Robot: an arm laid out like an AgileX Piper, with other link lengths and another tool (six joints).
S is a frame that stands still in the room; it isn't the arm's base.
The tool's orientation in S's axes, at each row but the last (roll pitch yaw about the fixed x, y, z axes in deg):
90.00, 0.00, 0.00
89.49, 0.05, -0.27
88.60, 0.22, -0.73
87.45, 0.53, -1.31
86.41, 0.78, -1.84
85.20, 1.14, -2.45
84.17, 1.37, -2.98
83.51, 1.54, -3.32
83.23, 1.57, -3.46
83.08, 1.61, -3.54
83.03, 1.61, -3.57
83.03, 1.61, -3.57
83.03, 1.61, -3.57
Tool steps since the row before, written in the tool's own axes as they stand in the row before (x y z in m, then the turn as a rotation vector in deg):
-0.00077, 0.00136, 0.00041, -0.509, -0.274, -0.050
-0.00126, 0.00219, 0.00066, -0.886, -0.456, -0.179
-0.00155, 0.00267, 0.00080, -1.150, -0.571, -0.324
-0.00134, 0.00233, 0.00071, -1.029, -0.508, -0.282
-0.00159, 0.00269, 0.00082, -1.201, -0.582, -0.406
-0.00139, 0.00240, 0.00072, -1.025, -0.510, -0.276
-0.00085, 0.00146, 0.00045, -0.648, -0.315, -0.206
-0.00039, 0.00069, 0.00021, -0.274, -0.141, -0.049
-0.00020, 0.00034, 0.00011, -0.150, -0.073, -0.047
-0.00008, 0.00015, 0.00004, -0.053, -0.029, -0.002
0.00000, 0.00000, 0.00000, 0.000, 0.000, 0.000
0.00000, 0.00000, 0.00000, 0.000, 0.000, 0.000
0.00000, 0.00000, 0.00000, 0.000, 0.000, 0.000
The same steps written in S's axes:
-0.00077, -0.00041, 0.00136, -0.509, 0.050, -0.274
-0.00126, -0.00063, 0.00220, -0.886, 0.179, -0.457
-0.00155, -0.00071, 0.00269, -1.148, 0.325, -0.574
-0.00133, -0.00058, 0.00237, -1.028, 0.283, -0.511
-0.00157, -0.00060, 0.00276, -1.197, 0.407, -0.590
-0.00136, -0.00046, 0.00248, -1.024, 0.276, -0.511
-0.00083, -0.00026, 0.00152, -0.646, 0.207, -0.319
-0.00038, -0.00011, 0.00072, -0.275, 0.049, -0.138
-0.00019, -0.00006, 0.00036, -0.150, 0.047, -0.074
-0.00008, -0.00002, 0.00016, -0.054, 0.002, -0.028
0.00000, 0.00000, 0.00000, 0.000, 0.000, 0.000
0.00000, 0.00000, 0.00000, 0.000, 0.000, 0.000
0.00000, 0.00000, 0.00000, 0.000, 0.000, 0.000

